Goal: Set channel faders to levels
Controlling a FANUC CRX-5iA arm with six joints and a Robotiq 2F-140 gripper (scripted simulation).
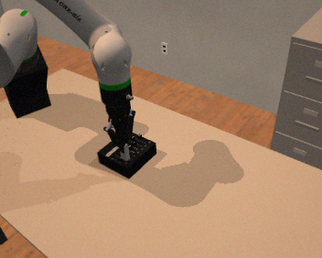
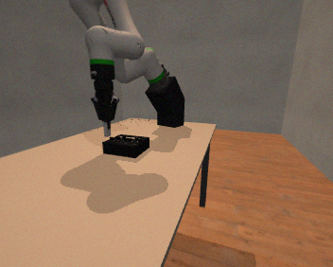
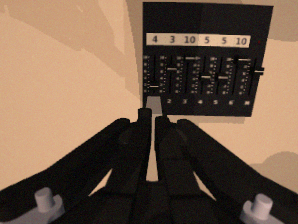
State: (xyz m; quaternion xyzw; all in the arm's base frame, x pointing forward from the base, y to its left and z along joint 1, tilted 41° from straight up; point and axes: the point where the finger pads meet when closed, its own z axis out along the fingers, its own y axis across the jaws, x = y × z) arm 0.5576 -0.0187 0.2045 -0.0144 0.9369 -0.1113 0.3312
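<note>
Right now the channel 1 cap is 20 mm behind my hand and 50 mm below it. Also, from my hand: cap 4: 30 mm behind, 70 mm to the left, 50 mm below; cap 2: 50 mm behind, 20 mm to the left, 50 mm below; cap 3: 60 mm behind, 50 mm to the left, 50 mm below.
</note>
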